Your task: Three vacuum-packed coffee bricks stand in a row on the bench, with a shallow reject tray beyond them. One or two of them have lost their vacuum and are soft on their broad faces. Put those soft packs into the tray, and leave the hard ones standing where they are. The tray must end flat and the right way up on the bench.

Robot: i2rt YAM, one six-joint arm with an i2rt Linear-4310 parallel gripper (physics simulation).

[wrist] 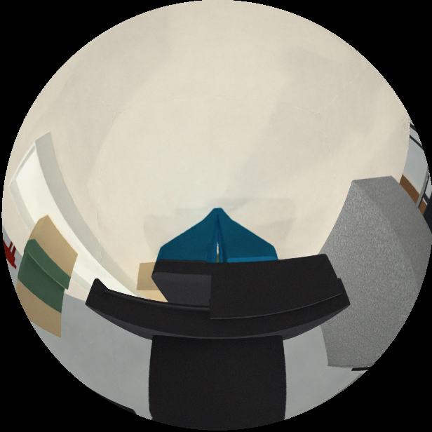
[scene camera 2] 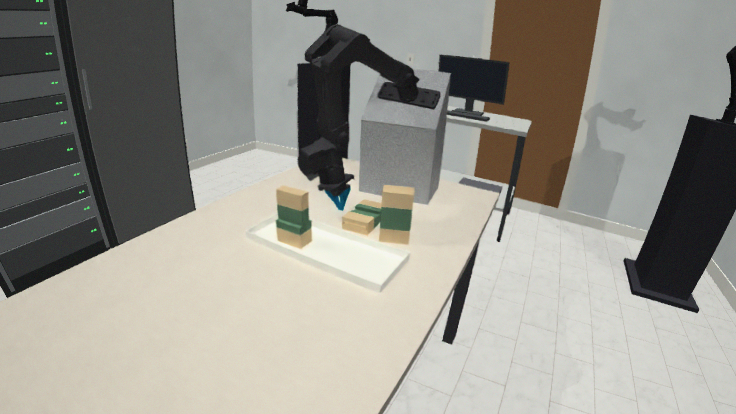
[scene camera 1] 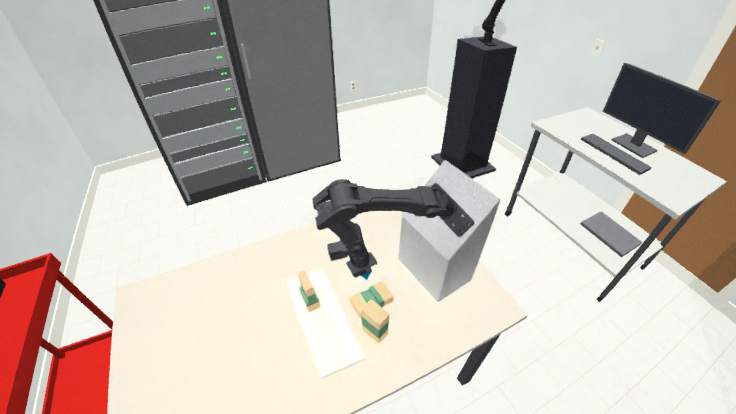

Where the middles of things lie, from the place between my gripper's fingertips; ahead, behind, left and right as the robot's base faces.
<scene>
I see the white tray (scene camera 2: 362, 261) 210 mm ahead of my hand, 90 mm to the left of it and 10 mm above it.
</scene>
